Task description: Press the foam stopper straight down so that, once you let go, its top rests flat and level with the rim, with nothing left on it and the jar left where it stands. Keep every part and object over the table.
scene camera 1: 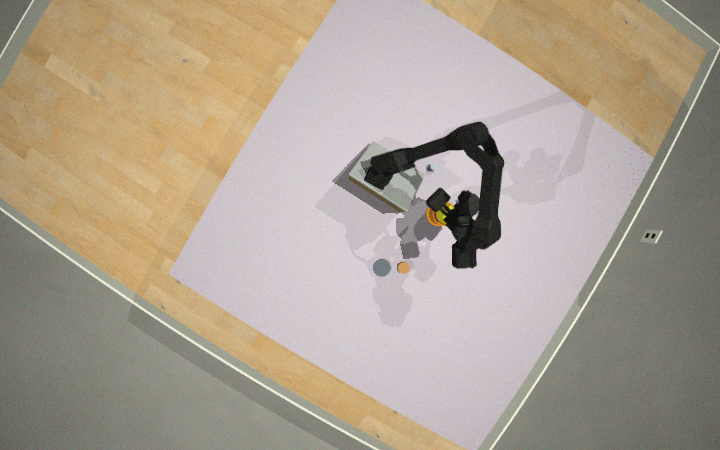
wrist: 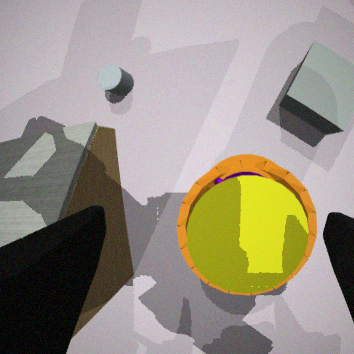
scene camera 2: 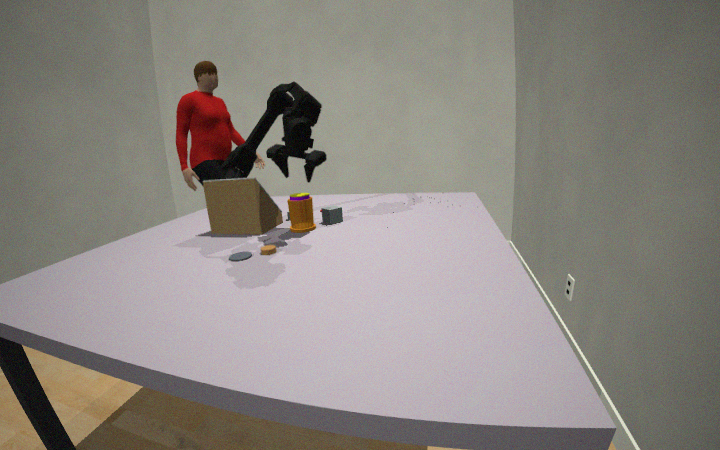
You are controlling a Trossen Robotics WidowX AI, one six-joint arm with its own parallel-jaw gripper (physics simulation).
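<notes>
The orange jar [scene camera 1: 431,217] [scene camera 2: 301,214] [wrist: 247,162] stands upright on the table. The foam stopper [scene camera 2: 300,195] [wrist: 215,250] has a flat yellow top and a purple side. In the scene camera 2 view its purple side and yellow top stand a little above the jar's rim. In the wrist view a thin purple sliver shows at its upper edge, and no object lies on its top. My gripper [scene camera 2: 298,178] [wrist: 220,223] is open and empty, pointing down above the jar, with a gap between fingertips and stopper. In the wrist view the stopper appears between the fingers, nearer the right one.
A wedge-shaped block [scene camera 1: 408,196] [scene camera 2: 230,206] [wrist: 95,200] stands close beside the jar. A small pale cylinder [scene camera 1: 430,167] [wrist: 110,77] and a grey box [scene camera 2: 332,215] [wrist: 322,85] are nearby. A grey disc [scene camera 1: 381,267] [scene camera 2: 240,256] and an orange disc [scene camera 1: 403,267] [scene camera 2: 268,249] lie on the table. A person [scene camera 2: 204,127] stands behind.
</notes>
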